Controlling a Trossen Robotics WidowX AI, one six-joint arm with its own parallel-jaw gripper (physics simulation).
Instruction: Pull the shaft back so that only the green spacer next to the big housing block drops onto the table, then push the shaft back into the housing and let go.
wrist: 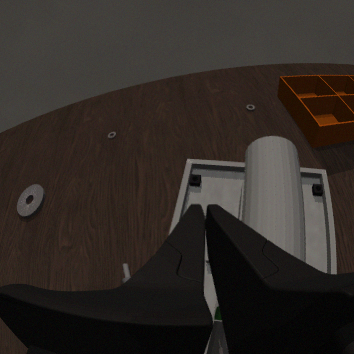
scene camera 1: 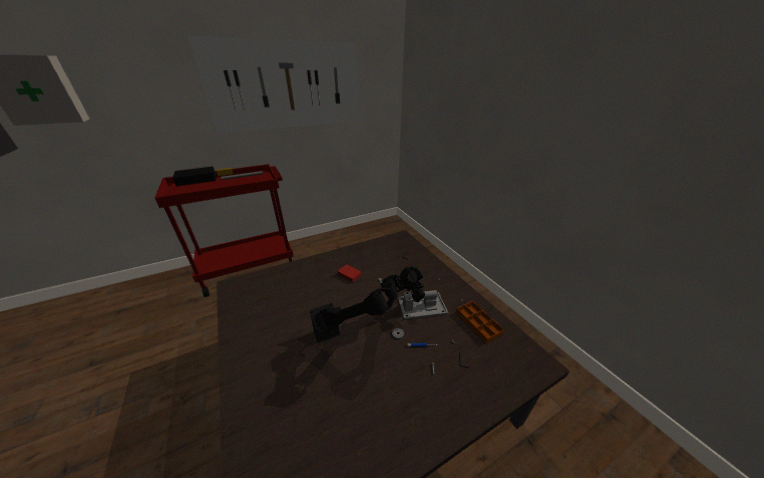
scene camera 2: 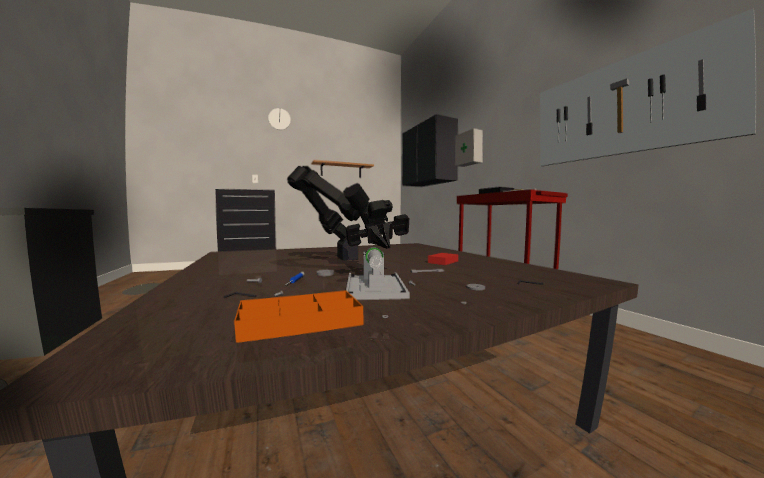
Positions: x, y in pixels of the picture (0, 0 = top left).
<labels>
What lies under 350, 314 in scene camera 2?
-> An orange compartment tray.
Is my gripper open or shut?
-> Shut.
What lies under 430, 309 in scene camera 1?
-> A grey housing assembly.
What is my gripper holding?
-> Nothing.
</labels>
